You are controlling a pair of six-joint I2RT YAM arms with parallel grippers.
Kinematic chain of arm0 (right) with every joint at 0, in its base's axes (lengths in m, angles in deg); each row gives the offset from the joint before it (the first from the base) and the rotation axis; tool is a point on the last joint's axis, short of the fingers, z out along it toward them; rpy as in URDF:
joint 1: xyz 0 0 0.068 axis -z
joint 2: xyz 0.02 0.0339 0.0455 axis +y
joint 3: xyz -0.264 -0.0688 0 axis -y
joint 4: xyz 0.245 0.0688 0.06 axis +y
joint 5: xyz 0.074 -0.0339 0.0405 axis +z
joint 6: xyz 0.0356 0 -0.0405 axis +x
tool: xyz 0 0 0 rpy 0 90 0
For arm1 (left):
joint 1: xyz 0 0 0.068 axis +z
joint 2: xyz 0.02 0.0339 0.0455 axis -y
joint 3: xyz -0.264 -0.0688 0 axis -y
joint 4: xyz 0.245 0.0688 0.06 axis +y
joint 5: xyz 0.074 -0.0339 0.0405 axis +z
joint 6: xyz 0.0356 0 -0.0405 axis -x
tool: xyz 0 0 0 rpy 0 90 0
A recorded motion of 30 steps. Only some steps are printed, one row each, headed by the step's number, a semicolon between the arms.
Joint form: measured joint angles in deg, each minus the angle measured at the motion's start. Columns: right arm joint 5, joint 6, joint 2, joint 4, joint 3, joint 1; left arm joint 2, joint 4, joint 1, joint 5, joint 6, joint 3.
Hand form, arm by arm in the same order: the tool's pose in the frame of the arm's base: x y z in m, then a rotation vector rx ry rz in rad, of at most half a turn. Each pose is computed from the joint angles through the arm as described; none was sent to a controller.
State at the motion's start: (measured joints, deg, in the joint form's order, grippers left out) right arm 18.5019 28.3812 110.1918 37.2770 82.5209 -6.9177; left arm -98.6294 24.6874 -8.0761 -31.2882 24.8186 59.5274
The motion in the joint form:
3: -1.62 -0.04 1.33 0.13 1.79 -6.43; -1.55 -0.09 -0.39 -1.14 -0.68 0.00
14: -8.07 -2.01 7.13 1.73 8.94 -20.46; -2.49 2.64 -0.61 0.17 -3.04 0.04
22: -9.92 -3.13 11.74 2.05 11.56 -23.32; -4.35 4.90 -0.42 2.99 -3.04 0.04
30: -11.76 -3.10 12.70 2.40 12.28 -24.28; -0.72 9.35 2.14 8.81 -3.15 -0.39
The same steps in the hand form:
3: 0.3951 0.1044 0.2028 0.2695 2.7575 0.6059; 0.3287 -0.0682 0.1648 -0.2003 2.7375 -0.9332
14: 0.3825 0.2053 0.1965 -0.0812 2.7870 0.5079; 0.3251 -0.0683 0.1575 -0.1747 2.7961 -0.8887
22: 0.3832 0.2295 0.1755 -0.1655 2.8188 0.4528; 0.3232 -0.0653 0.1452 -0.2250 2.8698 -0.8123
30: 0.3820 0.2362 0.1715 -0.1785 2.8210 0.4094; 0.3146 -0.0464 0.1588 -0.3178 2.8820 -0.6550

